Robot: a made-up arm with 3 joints.
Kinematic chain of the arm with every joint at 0, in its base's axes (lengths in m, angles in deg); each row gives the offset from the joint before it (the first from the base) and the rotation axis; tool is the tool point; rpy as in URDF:
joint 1: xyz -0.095 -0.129 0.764 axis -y
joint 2: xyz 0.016 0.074 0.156 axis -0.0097 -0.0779 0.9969
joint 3: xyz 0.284 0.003 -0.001 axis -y
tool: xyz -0.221 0.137 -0.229 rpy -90 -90 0
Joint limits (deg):
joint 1: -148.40..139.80
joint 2: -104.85..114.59
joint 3: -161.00..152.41
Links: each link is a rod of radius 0.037 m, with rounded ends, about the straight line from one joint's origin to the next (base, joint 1, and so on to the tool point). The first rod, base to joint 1, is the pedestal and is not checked.
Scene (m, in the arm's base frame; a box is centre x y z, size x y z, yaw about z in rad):
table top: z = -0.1
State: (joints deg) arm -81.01 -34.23 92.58
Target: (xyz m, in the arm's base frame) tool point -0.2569 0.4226 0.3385
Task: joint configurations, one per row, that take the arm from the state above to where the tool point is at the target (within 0.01 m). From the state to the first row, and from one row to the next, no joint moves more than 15 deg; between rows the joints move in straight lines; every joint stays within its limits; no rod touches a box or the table.
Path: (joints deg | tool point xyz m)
1: -92.48 -19.82 101.98 | -0.1488 -0.1091 0.1858
2: -103.95 -5.42 111.39 | -0.2128 0.0301 0.1714
3: -115.42 8.99 120.79 | -0.2641 0.1758 0.2004
4: -126.90 23.39 130.20 | -0.2827 0.3117 0.2629
5: -138.37 37.80 139.60 | -0.2569 0.4226 0.3385

